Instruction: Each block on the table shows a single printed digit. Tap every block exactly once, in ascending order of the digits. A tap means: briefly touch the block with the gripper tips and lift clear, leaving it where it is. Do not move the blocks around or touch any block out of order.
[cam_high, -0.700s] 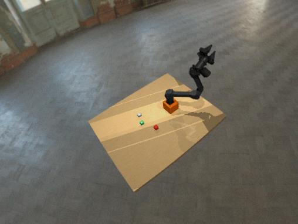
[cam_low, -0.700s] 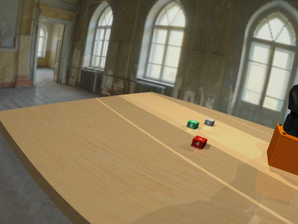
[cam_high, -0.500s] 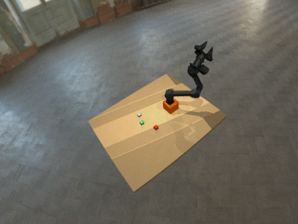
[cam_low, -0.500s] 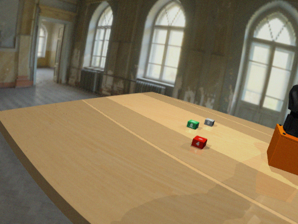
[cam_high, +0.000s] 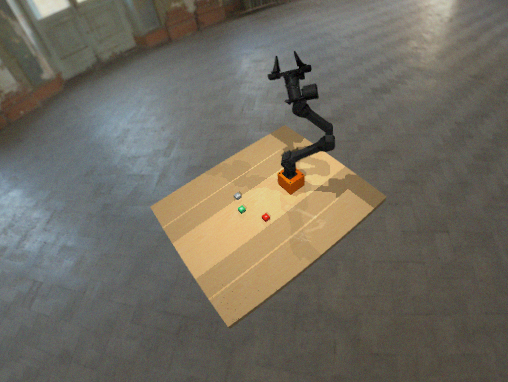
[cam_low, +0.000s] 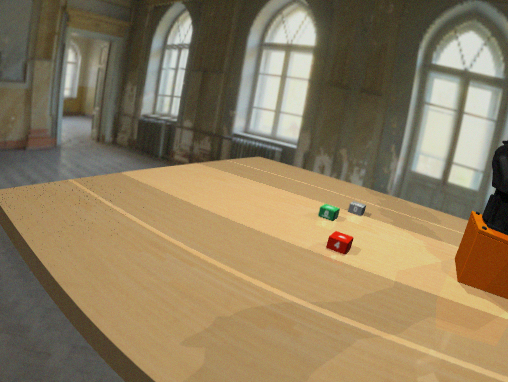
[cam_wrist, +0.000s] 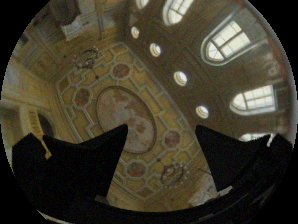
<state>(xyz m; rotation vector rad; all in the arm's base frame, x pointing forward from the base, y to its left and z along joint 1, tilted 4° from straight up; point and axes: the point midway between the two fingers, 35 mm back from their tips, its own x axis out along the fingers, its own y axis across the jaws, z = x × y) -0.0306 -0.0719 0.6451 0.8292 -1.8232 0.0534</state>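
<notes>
My gripper tip is 360 mm short of the grey block, 90 mm to the left of it and 750 mm above it. The rest, counted from my gripper tip: red block (340 mm ahead, 140 mm to the left, 750 mm below); then green block (400 mm ahead, 750 mm below).
</notes>
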